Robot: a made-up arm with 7 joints. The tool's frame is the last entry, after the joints.
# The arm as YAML. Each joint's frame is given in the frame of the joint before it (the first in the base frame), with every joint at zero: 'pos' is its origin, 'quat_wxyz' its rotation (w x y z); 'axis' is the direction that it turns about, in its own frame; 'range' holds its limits. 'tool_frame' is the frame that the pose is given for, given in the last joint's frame.
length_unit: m
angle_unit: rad
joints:
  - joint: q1
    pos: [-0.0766, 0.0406, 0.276]
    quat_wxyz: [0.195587, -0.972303, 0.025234, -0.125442]
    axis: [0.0, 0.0, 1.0]
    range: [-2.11, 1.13]
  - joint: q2
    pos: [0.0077, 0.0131, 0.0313]
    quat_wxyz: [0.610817, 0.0, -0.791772, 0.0]
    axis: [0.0, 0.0, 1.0]
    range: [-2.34, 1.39]
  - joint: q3
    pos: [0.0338, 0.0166, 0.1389]
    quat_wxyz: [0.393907, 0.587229, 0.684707, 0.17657]
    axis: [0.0, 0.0, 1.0]
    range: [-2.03, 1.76]
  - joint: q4
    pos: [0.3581, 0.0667, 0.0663]
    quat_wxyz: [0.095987, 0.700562, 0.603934, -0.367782]
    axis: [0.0, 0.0, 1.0]
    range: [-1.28, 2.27]
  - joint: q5
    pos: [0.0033, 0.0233, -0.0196]
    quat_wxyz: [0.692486, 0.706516, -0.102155, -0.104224]
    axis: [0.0, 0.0, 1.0]
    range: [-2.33, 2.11]
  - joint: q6
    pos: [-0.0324, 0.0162, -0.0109]
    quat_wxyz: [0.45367, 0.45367, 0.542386, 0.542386]
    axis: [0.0, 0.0, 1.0]
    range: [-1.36, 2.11]
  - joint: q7
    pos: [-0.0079, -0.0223, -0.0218]
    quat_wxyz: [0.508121, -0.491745, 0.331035, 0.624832]
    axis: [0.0, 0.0, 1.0]
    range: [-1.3, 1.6]
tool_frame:
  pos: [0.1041, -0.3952, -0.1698]
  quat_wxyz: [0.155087, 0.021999, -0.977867, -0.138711]
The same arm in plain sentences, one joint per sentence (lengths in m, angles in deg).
The arm has seven revolute joints in a row. What follows holds with every joint at zero, and every direction is one of the base frame's. The first joint is mounted 0.0766 m along -x and 0.0406 m along +y and 0.276 m along +z from the base frame's origin and rotates about the direction (0.253806, 0.374009, -0.89202), from -120.89 to 64.74 deg. The second joint is mounted 0.0154 m along +x and 0.0011 m along -y and 0.0312 m along -z from the first joint and rotates about -x, from -134.07 to 79.64 deg. The third joint is mounted 0.1389 m along -x and 0.0022 m along -y and 0.0376 m along -z from the second joint and rotates about the direction (0.627321, 0.492416, -0.60332), from -116.31 to 100.84 deg. The fourth joint is mounted 0.1135 m along +x and 0.277 m along -y and 0.2179 m along -z from the third joint and rotates about the direction (-0.170997, -0.0192, 0.985084), from -73.34 to 130.06 deg. The fifth joint is mounted 0.0069 m along +x and 0.0229 m along -y and 0.0191 m along -z from the fourth joint and rotates about +y, from -133.5 to 120.89 deg. The sixth joint is mounted 0.029 m along +x and 0.0109 m along -y and 0.0217 m along +z from the fifth joint and rotates about -x, from -77.92 to 120.89 deg. The seventh joint is mounted 0.0218 m along +x and 0.0223 m along -y and 0.0079 m along -z from the sixth joint and rotates about the direction (-0.297205, 0.913415, -0.278105), from -74.48 to 91.67 deg. The tool frame, which is the frame that the pose is given for, is mounted 0.1155 m along +x and 0.0184 m along -y and 0.4268 m along +z from the seventh joint; its axes are the base frame's turned by roll -90, pitch 0 and yaw 180 deg (as in URDF: about the fixed x, then y, then z).
